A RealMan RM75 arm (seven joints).
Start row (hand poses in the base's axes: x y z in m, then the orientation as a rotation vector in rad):
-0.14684, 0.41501, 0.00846, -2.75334, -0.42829, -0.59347
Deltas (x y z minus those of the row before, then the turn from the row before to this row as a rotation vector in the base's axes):
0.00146, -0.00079, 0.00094, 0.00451, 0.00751, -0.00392
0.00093, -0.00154, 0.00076, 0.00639, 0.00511, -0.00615
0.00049, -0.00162, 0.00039, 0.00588, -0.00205, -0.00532
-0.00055, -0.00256, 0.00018, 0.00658, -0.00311, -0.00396
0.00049, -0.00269, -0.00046, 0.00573, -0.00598, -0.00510
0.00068, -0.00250, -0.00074, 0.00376, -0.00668, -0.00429
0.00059, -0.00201, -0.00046, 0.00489, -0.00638, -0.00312
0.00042, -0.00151, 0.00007, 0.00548, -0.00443, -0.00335
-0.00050, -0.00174, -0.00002, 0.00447, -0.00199, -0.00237
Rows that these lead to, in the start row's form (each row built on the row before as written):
-0.14538, 0.41422, 0.00940, -2.75187, -0.41943, -0.58416
-0.14445, 0.41268, 0.01016, -2.74894, -0.40737, -0.57886
-0.14396, 0.41106, 0.01055, -2.74487, -0.39832, -0.58333
-0.14451, 0.40850, 0.01073, -2.73942, -0.39109, -0.58894
-0.14402, 0.40581, 0.01027, -2.73460, -0.38336, -0.59878
-0.14334, 0.40331, 0.00953, -2.73119, -0.37768, -0.60929
-0.14275, 0.40130, 0.00907, -2.72631, -0.37304, -0.61908
-0.14233, 0.39979, 0.00914, -2.72133, -0.36739, -0.62622
-0.14283, 0.39805, 0.00912, -2.71748, -0.36287, -0.62969

